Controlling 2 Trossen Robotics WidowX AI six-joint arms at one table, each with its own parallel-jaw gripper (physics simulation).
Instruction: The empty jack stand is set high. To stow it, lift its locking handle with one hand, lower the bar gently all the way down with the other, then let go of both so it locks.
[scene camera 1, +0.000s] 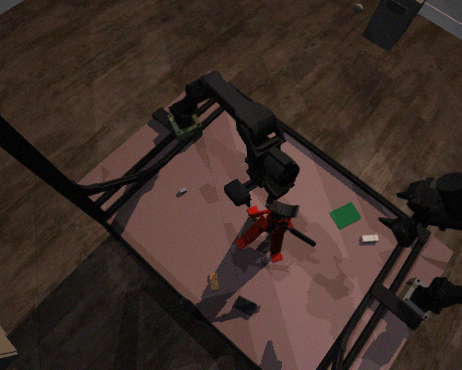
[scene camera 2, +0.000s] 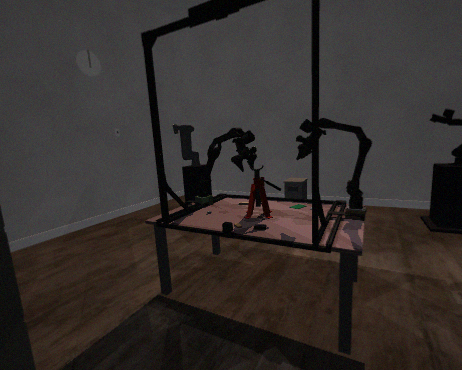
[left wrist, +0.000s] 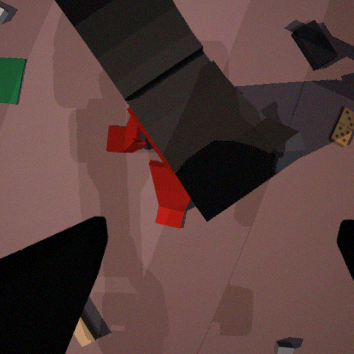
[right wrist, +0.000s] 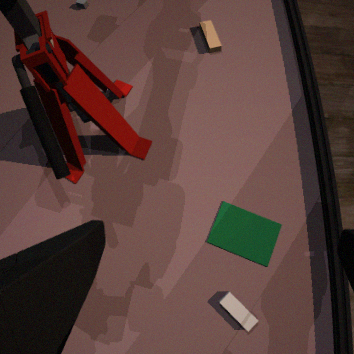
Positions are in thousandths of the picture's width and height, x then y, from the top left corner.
The right gripper (scene camera 1: 841, 558) is open, with nothing in its grasp. On the table rest a green card (right wrist: 665, 648) and a dark block (left wrist: 877, 112). Further things: the left gripper (scene camera 1: 568, 534), a grey saddle bar (left wrist: 623, 414) and a black locking handle (right wrist: 81, 261).
The left gripper also shows in the left wrist view (left wrist: 631, 651). The right gripper is seen too in the right wrist view (right wrist: 629, 671). The right wrist view misses the dark block: it is out of frame.
